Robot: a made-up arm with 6 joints.
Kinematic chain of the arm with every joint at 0, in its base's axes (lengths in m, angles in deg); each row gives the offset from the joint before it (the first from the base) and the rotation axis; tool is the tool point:
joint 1: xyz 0 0 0.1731 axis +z
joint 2: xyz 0 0.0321 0 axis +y
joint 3: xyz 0 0 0.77 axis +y
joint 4: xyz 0 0 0.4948 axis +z
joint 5: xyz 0 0 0 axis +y
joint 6: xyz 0 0 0.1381 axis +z
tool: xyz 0 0 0
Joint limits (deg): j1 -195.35..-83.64 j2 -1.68..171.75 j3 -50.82..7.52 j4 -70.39..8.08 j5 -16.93..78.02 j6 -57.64..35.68
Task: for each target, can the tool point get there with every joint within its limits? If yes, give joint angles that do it. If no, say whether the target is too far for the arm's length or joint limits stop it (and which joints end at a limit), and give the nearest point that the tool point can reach.
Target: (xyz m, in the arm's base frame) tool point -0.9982 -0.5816 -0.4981
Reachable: yes | joints -151.26 136.17 -36.91 -8.39 5.98 -17.80
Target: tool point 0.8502 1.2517 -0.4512
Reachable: no: too far | nearest point -0.0392 0.1072 -1.1130 | short by 1.593 m
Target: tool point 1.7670 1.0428 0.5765
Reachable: no: too far | nearest point 0.4698 0.2772 1.2926 | short by 1.668 m
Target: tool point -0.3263 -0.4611 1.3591
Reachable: yes | joints -127.80 43.97 -42.00 -42.60 4.50 -31.84
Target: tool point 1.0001 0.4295 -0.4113
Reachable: no: joint limits stop it (at a limit: joint 2, joint 3, joint 4, joint 5) | nearest point 0.0494 0.0212 -1.1141 | short by 1.251 m
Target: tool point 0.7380 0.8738 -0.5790
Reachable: no: joint limits stop it (at a limit: joint 1, joint 2, joint 3, joint 5) | nearest point -0.0272 0.0968 -1.1132 | short by 1.214 m
